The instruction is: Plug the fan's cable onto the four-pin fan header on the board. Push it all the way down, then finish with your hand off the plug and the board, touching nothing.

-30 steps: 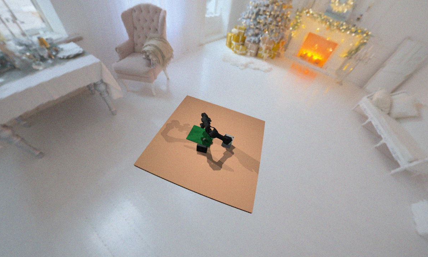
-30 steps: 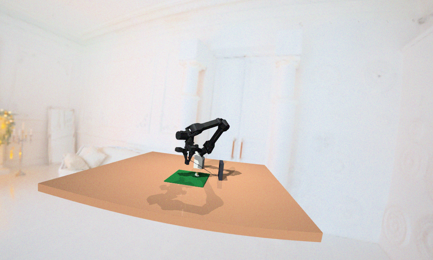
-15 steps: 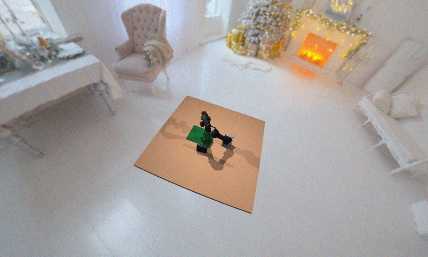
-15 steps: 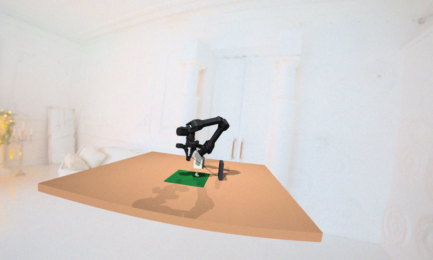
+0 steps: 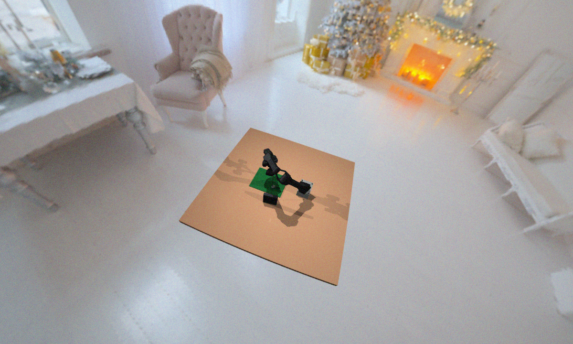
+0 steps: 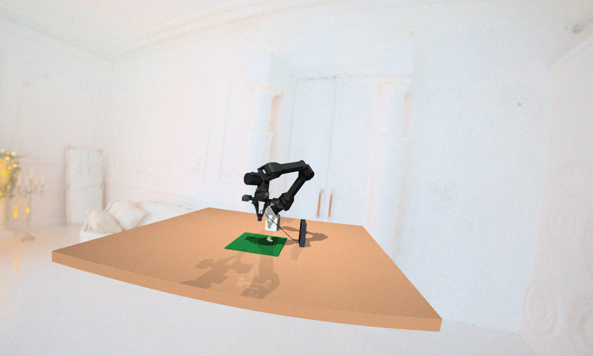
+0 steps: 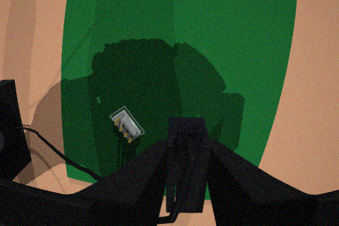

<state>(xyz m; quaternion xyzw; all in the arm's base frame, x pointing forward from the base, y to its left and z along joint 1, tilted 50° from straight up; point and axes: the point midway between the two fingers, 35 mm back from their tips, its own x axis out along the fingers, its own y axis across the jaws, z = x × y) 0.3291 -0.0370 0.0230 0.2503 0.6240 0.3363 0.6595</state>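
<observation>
The dark plug is 1 cm behind my gripper tip. From my gripper tip the other things lie so: green board (14 cm below, 1 cm to the left, 1 cm ahead); then black fan (20 cm to the left, 8 cm behind, 7 cm below).
</observation>
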